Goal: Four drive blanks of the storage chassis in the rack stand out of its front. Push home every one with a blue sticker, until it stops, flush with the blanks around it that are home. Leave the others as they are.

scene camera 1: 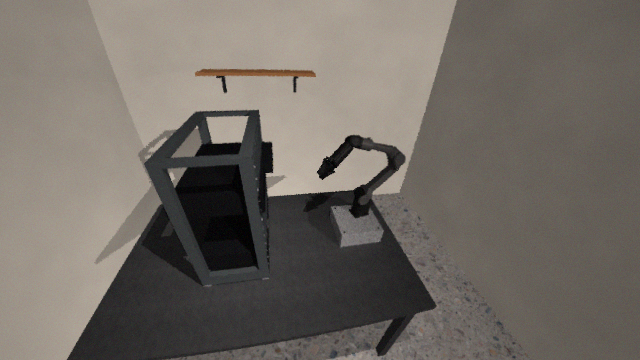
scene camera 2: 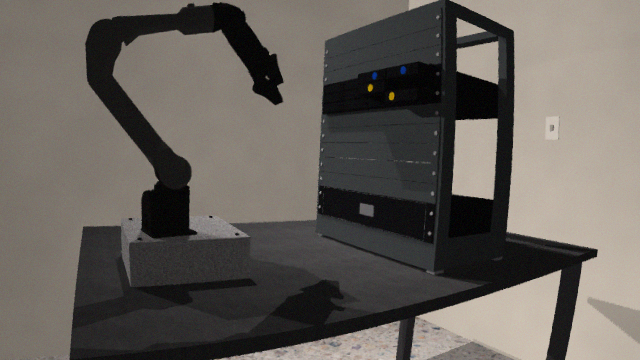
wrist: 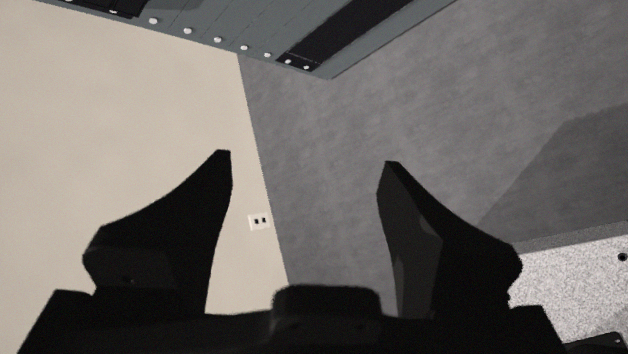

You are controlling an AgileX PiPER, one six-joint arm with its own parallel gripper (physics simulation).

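The rack (scene camera 1: 181, 220) (scene camera 2: 445, 150) (wrist: 367, 44) stands on the table. Its black storage chassis (scene camera 2: 340, 99) (wrist: 120, 6) is in the upper half. In scene camera 2, two blanks with blue stickers, one left (scene camera 2: 374, 76) and one right (scene camera 2: 403, 70), stand out in an upper row. Two blanks with yellow stickers, one left (scene camera 2: 370, 88) and one right (scene camera 2: 391, 96), stand out below them. How far each stands out is hard to tell in the dark. My gripper (scene camera 1: 322, 175) (scene camera 2: 281, 92) (wrist: 307, 173) is open and empty, in the air in front of the rack, apart from it.
The arm's pale base block (scene camera 1: 359, 230) (scene camera 2: 187, 260) stands on the dark table (scene camera 1: 300, 300) (scene camera 2: 300, 250) in front of the rack. A second black unit (scene camera 2: 395, 217) sits low in the rack. A wooden shelf (scene camera 1: 255, 73) hangs on the wall behind.
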